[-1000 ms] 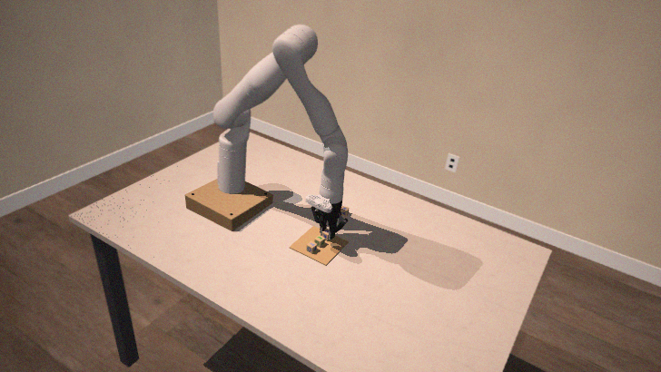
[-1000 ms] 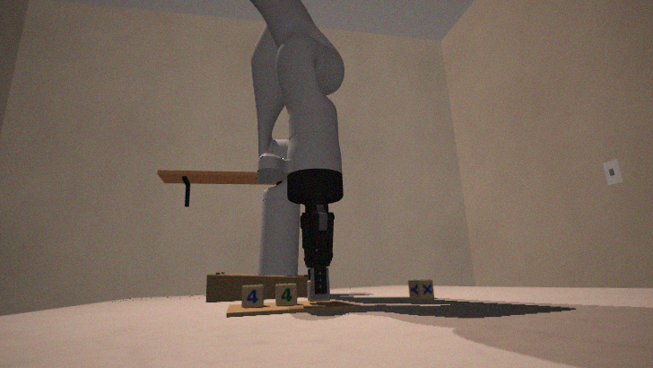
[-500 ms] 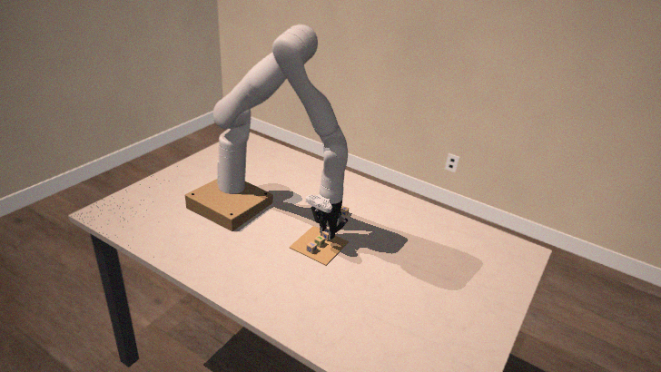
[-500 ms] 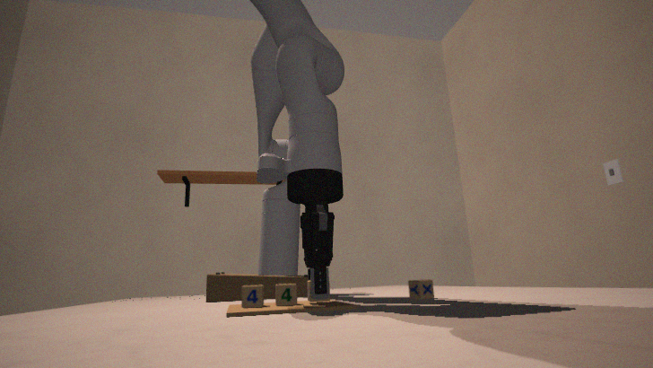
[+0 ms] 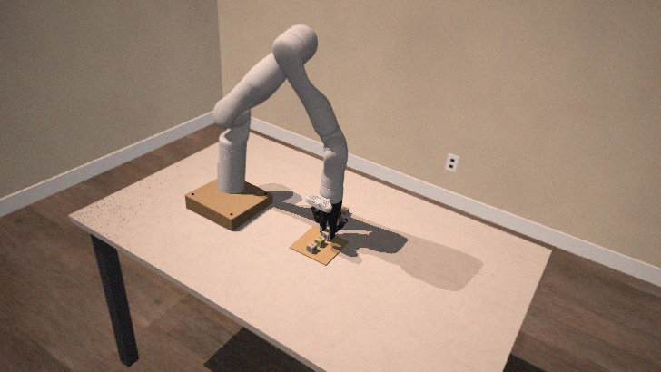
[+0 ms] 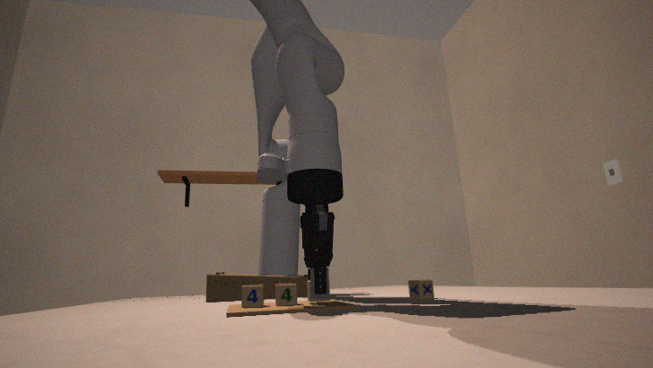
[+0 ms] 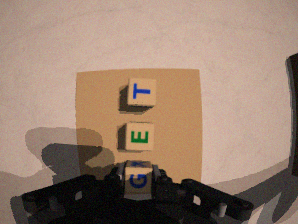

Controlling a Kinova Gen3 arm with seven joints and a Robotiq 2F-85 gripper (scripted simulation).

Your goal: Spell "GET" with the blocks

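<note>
Now: hand 1 cm above the letter block. The rest, counted from my hand: mat 4 cm to the right, 3 cm below, 1 cm ahead.
</note>
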